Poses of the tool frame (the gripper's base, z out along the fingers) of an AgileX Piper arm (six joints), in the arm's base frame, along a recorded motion.
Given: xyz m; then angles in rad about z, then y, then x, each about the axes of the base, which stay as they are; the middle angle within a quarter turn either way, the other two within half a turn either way.
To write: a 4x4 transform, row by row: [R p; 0 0 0 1], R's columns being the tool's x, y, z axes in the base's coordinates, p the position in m. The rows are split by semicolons. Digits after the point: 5 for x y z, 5 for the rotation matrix.
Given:
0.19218 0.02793 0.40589 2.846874 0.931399 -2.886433
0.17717 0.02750 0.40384 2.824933 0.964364 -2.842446
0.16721 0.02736 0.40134 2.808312 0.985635 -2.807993
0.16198 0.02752 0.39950 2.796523 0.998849 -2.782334
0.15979 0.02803 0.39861 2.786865 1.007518 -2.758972
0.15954 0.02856 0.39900 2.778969 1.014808 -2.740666
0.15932 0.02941 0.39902 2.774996 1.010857 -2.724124
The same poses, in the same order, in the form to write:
-0.57098 -0.17333 0.80246 0.19218; -0.08726 0.98473 0.15061 0.02793; -0.81631 0.01597 -0.57739 0.40589; 0 0 0 1
-0.54160 -0.17748 0.82169 0.17717; -0.06745 0.98348 0.16796 0.02750; -0.83792 0.03555 -0.54463 0.40384; 0 0 0 1
-0.52194 -0.18069 0.83362 0.16721; -0.05116 0.98218 0.18086 0.02736; -0.85145 0.05175 -0.52188 0.40134; 0 0 0 1
-0.50936 -0.18309 0.84085 0.16198; -0.03847 0.98097 0.19030 0.02752; -0.85969 0.06459 -0.50671 0.39950; 0 0 0 1
-0.50072 -0.18546 0.84551 0.15979; -0.02620 0.97958 0.19936 0.02803; -0.86521 0.07767 -0.49535 0.39861; 0 0 0 1
-0.49346 -0.18722 0.84938 0.15954; -0.01667 0.97841 0.20598 0.02856; -0.86961 0.08749 -0.48593 0.39900; 0 0 0 1
-0.49584 -0.19038 0.84729 0.15932; -0.00695 0.97651 0.21535 0.02941; -0.86838 0.10089 -0.48552 0.39902; 0 0 0 1

